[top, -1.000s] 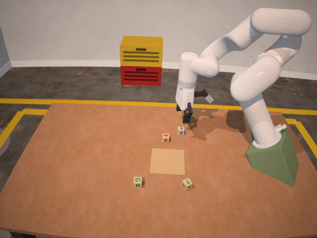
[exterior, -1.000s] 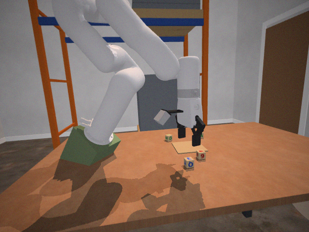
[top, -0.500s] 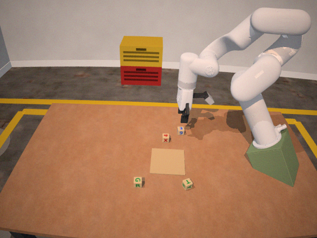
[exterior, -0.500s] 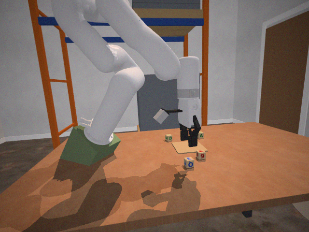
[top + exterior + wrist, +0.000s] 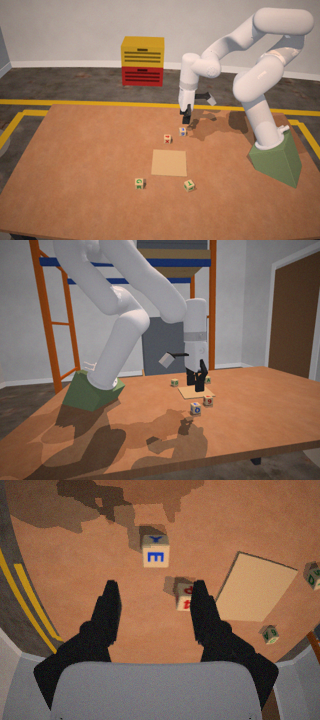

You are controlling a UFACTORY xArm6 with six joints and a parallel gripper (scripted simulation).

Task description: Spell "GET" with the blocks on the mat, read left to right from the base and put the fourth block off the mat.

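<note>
My gripper is now 9 cm above the e block. Also, from my hand: tan mat: 17 cm to the left, 11 cm below, 9 cm ahead; t block: 31 cm to the left, 9 cm below, 4 cm ahead; red-lettered block: 9 cm below, 8 cm ahead, 4 cm to the left.
</note>
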